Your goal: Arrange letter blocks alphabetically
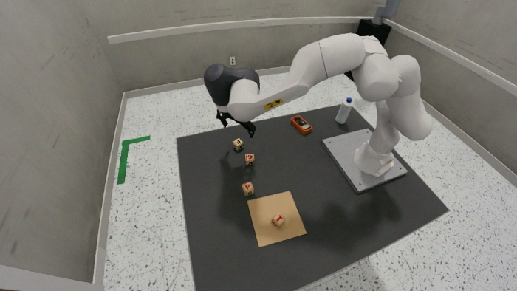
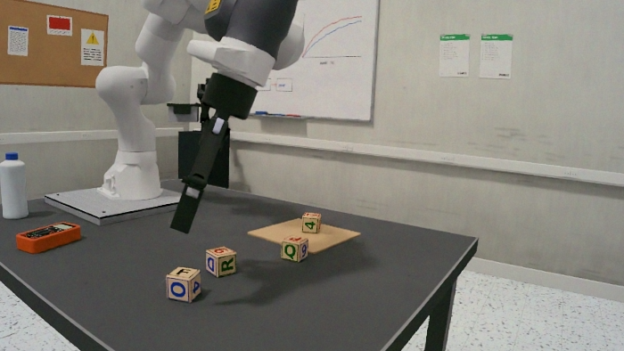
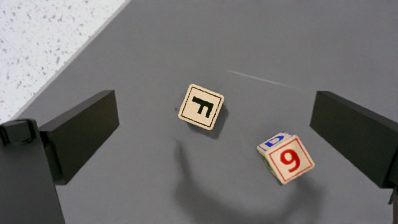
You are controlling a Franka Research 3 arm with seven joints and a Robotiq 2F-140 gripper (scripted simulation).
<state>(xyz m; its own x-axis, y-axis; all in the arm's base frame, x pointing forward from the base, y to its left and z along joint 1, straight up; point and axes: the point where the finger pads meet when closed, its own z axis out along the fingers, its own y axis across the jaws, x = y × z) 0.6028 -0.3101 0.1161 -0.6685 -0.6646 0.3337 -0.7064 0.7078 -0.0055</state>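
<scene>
Now: the T block 40 mm behind my hand, 440 mm to the left of it and 110 mm below it. The rest, counted from my hand: tan mat: 40 mm behind, 410 mm to the left, 140 mm below; then white bottle: 680 mm behind, 40 mm to the right, 60 mm below; then orange meter: 400 mm behind, 60 mm to the right, 120 mm below.
</scene>
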